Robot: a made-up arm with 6 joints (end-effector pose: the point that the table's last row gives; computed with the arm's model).
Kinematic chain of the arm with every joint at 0, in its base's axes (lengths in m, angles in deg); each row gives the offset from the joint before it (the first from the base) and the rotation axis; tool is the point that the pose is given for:
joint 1: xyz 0 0 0.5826 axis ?
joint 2: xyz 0.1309 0 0 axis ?
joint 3: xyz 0 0 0.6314 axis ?
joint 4: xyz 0 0 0.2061 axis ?
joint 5: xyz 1.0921 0 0 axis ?
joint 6: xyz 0.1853 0 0 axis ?
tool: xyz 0 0 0
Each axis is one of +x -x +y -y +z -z.
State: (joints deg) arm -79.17 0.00 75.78 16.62 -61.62 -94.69
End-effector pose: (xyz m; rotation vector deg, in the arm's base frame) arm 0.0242 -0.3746 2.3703 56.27 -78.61 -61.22
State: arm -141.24 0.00 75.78 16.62 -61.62 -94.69
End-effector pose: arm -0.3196 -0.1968 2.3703 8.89 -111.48 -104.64
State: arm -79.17 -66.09 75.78 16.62 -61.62 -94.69
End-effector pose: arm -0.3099 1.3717 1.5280 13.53 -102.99 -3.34
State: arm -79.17 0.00 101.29 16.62 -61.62 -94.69
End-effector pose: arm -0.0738 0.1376 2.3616 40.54 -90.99 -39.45
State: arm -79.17 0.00 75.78 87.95 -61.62 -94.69
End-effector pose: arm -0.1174 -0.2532 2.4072 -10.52 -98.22 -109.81
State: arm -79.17 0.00 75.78 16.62 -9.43 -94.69
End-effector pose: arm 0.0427 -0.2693 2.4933 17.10 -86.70 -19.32
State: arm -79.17 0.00 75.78 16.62 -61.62 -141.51
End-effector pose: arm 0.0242 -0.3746 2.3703 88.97 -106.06 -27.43
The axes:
joint 1: +z
joint 2: +y
joint 3: -y
joint 4: -x
joint 5: -y
joint 6: -x

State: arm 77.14 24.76 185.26 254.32 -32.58 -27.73
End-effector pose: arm -0.2849 -0.8162 1.3529 -28.46 41.56 -130.62
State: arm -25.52 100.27 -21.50 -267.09 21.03 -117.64
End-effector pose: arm 0.2619 -0.0514 -0.7122 64.04 114.08 -27.60
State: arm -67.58 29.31 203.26 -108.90 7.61 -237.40
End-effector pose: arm -0.3455 0.7765 1.0706 90.87 153.07 26.36
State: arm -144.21 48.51 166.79 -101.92 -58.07 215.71
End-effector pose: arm 0.2280 -0.0253 1.9359 104.49 -41.04 3.92
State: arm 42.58 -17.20 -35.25 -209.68 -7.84 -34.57
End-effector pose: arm 0.9125 0.8215 1.0073 -114.92 -32.65 35.33
